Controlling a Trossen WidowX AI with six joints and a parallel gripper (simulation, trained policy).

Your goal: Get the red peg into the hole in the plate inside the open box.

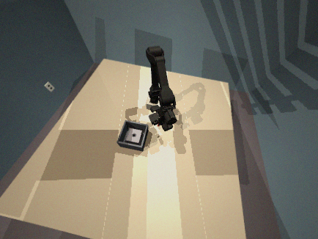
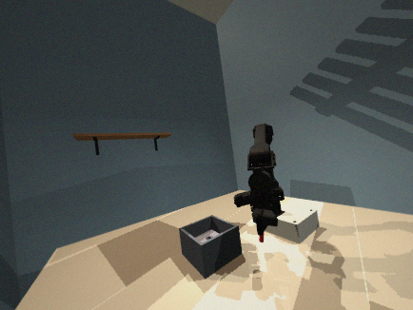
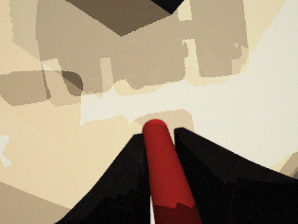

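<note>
Now: the light grey plate 100 mm ahead of my gripper tip, 140 mm to the right of it and 40 mm below it. Round my gripper tip: dark box (100 mm ahead, 140 mm to the right, 60 mm below); red peg (10 mm behind, 10 mm to the left, 20 mm above).
</note>
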